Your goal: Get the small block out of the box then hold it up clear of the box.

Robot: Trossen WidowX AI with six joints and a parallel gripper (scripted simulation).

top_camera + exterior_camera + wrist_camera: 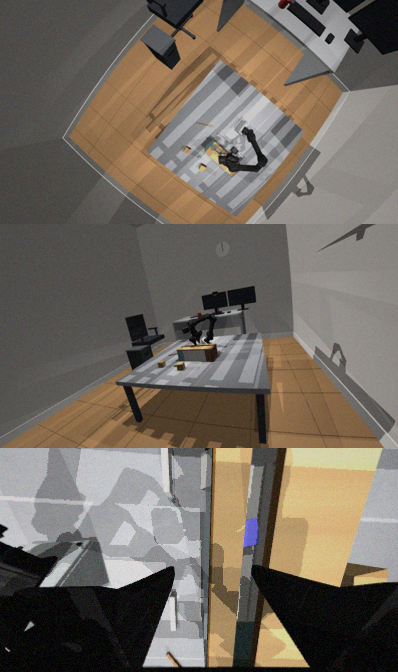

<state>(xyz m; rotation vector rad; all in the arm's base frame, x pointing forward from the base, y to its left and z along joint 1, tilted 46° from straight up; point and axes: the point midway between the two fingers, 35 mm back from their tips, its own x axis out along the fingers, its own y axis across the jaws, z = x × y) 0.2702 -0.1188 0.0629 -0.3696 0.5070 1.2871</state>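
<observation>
The box lies 70 mm below my gripper tip, 30 mm ahead of it and 10 mm to the left of it. The rest, counted from my gripper tip: thin tan stick: 340 mm to the right, 130 mm below, 130 mm behind; then blue block: 50 mm ahead, 40 mm below, 30 mm to the left.
</observation>
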